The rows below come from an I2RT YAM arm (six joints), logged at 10 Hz.
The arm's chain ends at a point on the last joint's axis. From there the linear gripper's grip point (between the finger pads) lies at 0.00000 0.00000 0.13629 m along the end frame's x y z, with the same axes.
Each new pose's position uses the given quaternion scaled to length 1; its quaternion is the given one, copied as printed.
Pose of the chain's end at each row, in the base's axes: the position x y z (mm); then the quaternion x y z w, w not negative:
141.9 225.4 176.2 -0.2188 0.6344 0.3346 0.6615
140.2 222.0 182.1 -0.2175 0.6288 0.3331 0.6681
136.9 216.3 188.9 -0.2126 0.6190 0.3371 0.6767
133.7 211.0 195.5 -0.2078 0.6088 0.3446 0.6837
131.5 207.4 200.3 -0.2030 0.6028 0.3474 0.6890
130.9 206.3 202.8 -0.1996 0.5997 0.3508 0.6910
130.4 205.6 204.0 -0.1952 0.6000 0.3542 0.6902
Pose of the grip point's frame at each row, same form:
236.3 322.7 189.7 -0.2188 0.6344 0.3346 0.6615
235.0 318.7 197.7 -0.2175 0.6288 0.3331 0.6681
231.6 312.4 208.4 -0.2126 0.6190 0.3371 0.6767
227.6 306.9 219.0 -0.2078 0.6088 0.3446 0.6837
225.5 302.6 226.3 -0.2030 0.6028 0.3474 0.6890
224.8 301.2 230.2 -0.1996 0.5997 0.3508 0.6910
224.4 300.3 231.8 -0.1952 0.6000 0.3542 0.6902

